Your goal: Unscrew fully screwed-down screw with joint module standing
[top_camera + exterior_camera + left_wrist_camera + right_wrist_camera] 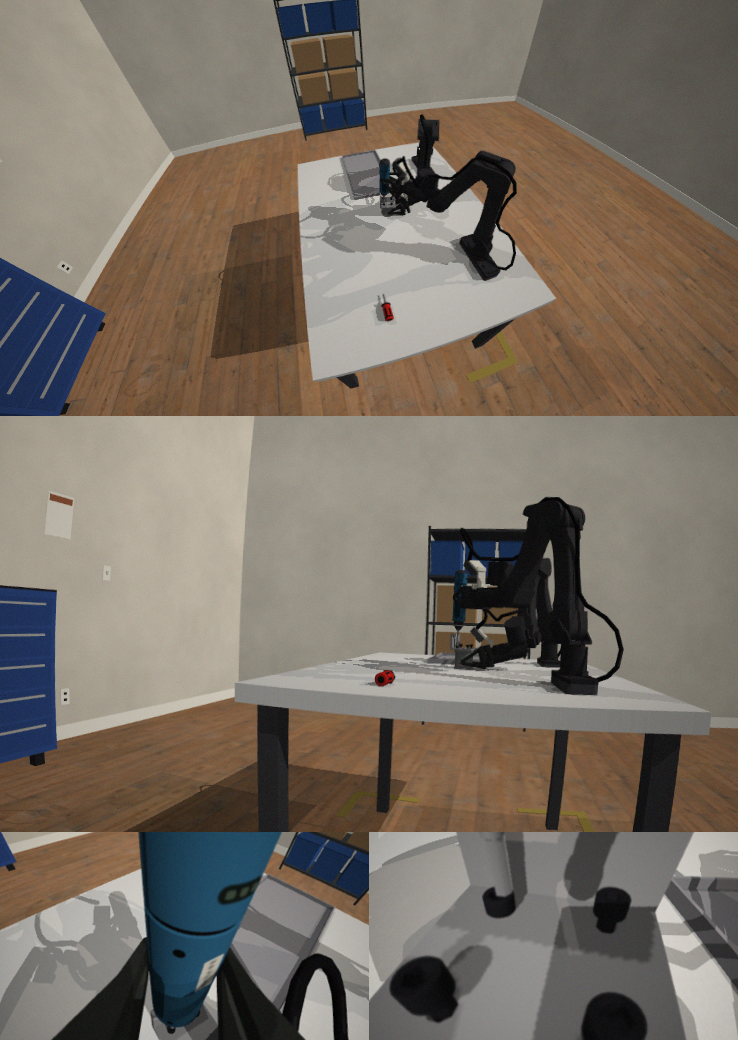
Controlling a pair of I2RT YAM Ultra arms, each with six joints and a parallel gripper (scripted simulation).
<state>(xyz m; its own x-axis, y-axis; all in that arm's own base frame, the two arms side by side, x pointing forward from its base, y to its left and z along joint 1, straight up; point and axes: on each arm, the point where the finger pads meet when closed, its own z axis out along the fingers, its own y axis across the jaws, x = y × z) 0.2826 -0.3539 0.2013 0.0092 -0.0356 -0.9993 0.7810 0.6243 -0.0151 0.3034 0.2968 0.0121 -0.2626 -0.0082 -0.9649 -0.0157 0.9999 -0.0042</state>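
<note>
My right hand is 10 mm below the joint module. Also, from my right hand: bit: 20 mm ahead, 10 mm to the left, 70 mm above; then flat grey tray: 40 mm ahead, 340 mm to the right, 20 mm below; then grey bracket: 50 mm above.
</note>
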